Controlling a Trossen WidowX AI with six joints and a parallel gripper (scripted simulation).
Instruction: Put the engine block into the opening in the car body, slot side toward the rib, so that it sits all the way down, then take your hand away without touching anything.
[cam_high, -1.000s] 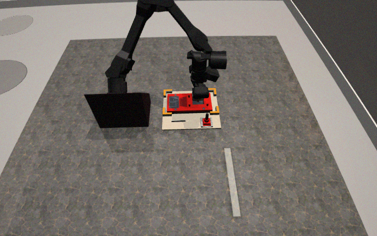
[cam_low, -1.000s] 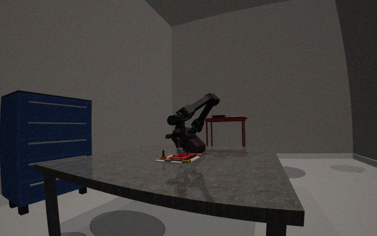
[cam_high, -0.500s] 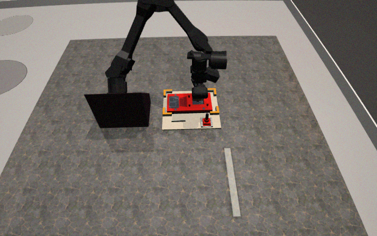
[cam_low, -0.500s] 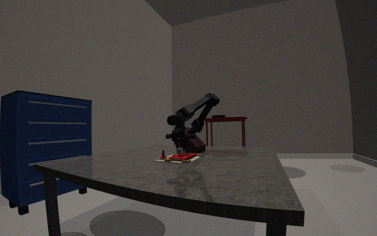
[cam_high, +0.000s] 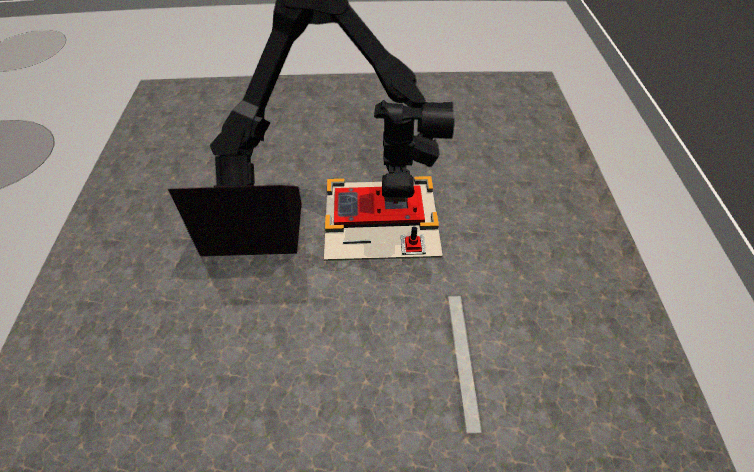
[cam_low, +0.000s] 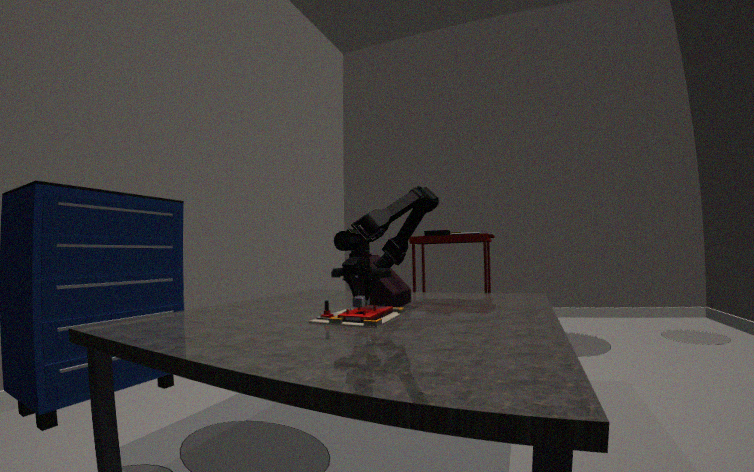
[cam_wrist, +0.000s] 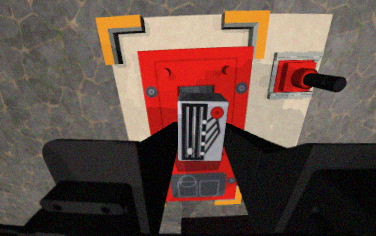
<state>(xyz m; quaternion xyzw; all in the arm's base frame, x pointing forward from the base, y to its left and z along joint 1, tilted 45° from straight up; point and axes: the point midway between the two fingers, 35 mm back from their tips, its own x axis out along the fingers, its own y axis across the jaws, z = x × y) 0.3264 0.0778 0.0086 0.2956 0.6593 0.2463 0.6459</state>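
My gripper tip is 1 cm above the engine block.
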